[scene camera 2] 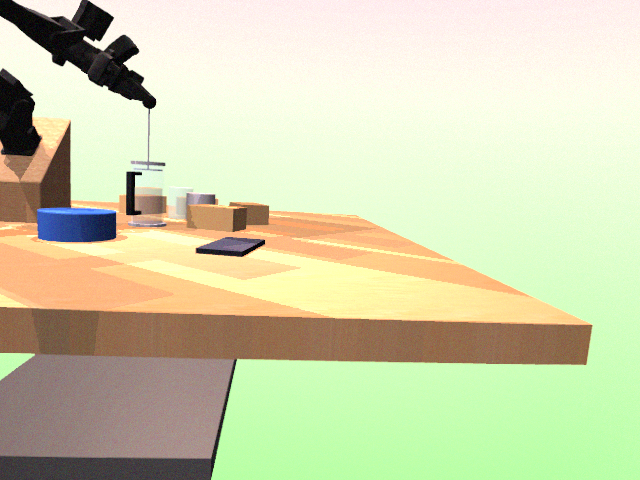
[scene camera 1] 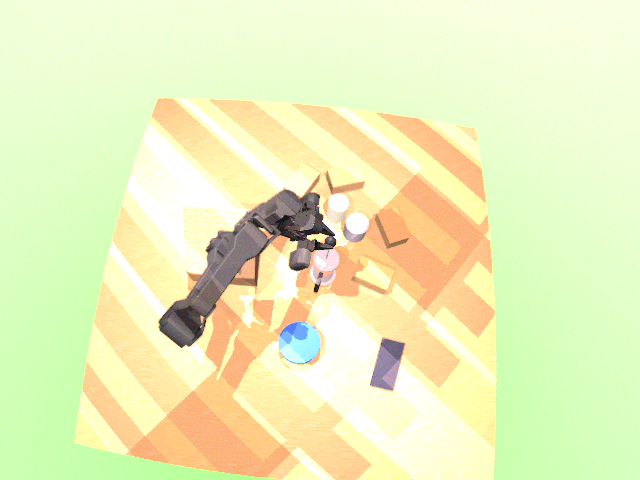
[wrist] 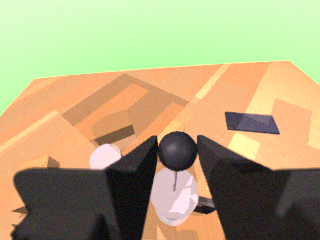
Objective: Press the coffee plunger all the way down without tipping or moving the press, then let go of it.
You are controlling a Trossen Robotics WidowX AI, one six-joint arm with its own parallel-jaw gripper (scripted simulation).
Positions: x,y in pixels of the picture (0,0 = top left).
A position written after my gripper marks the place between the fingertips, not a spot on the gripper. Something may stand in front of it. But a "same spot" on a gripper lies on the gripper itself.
my gripper: scene camera 2; scene camera 1 333,241; wrist
coffee press: scene camera 2; scene camera 1; wrist 174,195
same spot on coffee press: (scene camera 1: 323,271) = (scene camera 2: 140,162)
same spot on my gripper: (wrist: 118,194) = (scene camera 2: 134,77)
